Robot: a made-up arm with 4 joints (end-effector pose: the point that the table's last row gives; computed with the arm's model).
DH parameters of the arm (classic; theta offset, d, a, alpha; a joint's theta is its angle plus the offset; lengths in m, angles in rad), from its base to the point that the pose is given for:
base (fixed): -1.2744 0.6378 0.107 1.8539
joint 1: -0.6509 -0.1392 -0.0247 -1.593
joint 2: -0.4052 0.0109 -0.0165 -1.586
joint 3: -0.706 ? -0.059 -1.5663
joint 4: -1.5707 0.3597 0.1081 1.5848
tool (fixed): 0.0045 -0.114 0 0
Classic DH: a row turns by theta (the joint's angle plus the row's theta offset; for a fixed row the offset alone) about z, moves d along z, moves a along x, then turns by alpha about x.
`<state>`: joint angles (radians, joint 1 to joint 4).
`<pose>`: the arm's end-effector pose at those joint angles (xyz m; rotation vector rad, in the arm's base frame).
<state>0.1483 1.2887 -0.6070 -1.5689</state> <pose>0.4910 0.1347 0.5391 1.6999 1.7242 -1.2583</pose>
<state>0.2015 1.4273 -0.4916 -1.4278</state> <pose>0.4623 0.1871 0.5462 1.6247 1.8876 -1.1409</pose>
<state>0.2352 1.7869 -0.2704 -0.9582</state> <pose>0.3682 0.2865 0.5853 1.4695 2.4004 -0.8312</pose>
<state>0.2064 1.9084 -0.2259 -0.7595</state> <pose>0.3376 0.3068 0.6149 1.4333 2.6152 -0.6917</pose>
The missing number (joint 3, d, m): 0.0511
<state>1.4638 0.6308 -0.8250 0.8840</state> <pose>0.2296 -0.1940 0.9822 2.0864 0.8742 1.3472</pose>
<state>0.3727 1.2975 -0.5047 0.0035</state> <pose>0.5293 0.0058 0.6919 -2.1163 -1.6083 -0.1378</pose>
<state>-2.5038 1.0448 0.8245 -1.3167</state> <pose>0.1803 -0.3647 1.0017 1.5949 -1.4071 -1.2472</pose>
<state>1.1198 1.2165 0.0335 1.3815</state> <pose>0.4144 -0.2694 0.6024 -1.9350 -0.6775 -1.0905</pose>
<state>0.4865 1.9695 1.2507 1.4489</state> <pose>0.0929 -0.0553 0.3189 -1.3953 -0.1251 0.5958</pose>
